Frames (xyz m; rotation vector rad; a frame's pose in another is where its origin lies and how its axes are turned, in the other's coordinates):
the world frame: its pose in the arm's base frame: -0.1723 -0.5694 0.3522 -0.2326 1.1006 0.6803
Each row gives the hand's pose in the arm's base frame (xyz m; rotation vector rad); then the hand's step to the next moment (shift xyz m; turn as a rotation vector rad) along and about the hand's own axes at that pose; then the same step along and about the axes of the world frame.
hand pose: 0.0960 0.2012 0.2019 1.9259 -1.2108 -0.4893
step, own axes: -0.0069 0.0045 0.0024 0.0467 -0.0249 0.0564
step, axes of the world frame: -0.0018 0.0079 -0.0028 0.0206 -0.0523 -0.0531
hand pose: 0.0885 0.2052 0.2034 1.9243 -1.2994 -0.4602
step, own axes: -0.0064 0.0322 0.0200 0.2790 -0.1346 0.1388
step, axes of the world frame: -0.0224 0.0172 -0.0261 0.0625 -0.3081 -0.1281
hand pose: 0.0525 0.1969 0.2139 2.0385 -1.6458 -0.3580
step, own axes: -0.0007 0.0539 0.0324 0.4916 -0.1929 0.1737
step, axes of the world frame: -0.0233 0.0265 -0.0520 0.0397 -0.5225 -0.1857
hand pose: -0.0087 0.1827 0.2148 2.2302 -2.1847 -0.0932
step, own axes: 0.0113 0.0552 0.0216 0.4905 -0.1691 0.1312
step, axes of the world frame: -0.0036 0.0222 -0.0560 -0.0049 -0.5032 -0.1820
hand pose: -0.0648 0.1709 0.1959 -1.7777 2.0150 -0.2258
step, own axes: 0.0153 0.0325 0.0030 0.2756 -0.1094 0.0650
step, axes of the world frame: 0.0051 0.0078 -0.0348 -0.0136 -0.2892 -0.0911
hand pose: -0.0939 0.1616 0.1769 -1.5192 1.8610 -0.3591
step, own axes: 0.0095 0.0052 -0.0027 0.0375 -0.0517 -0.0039
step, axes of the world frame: -0.0010 -0.0031 -0.0107 -0.0293 -0.0561 0.0096
